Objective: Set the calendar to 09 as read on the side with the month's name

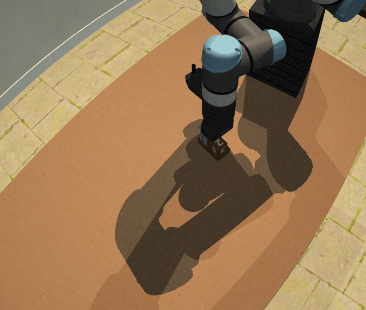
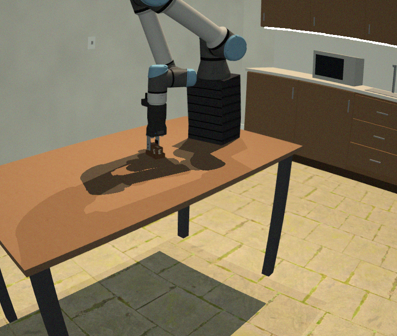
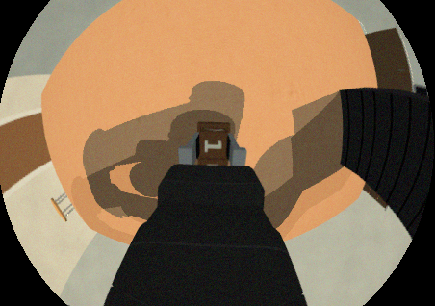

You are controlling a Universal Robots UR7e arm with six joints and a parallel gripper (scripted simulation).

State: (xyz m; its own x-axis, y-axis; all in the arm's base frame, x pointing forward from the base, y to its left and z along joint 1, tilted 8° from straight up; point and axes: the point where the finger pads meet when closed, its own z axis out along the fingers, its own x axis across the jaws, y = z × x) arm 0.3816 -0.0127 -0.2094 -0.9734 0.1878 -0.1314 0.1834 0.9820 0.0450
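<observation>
My gripper is now 20 mm to the right of the tray and 30 mm above it. From my hand the other things lie so: brown cube 10 mm ahead, 30 mm to the left, 20 mm below.
</observation>
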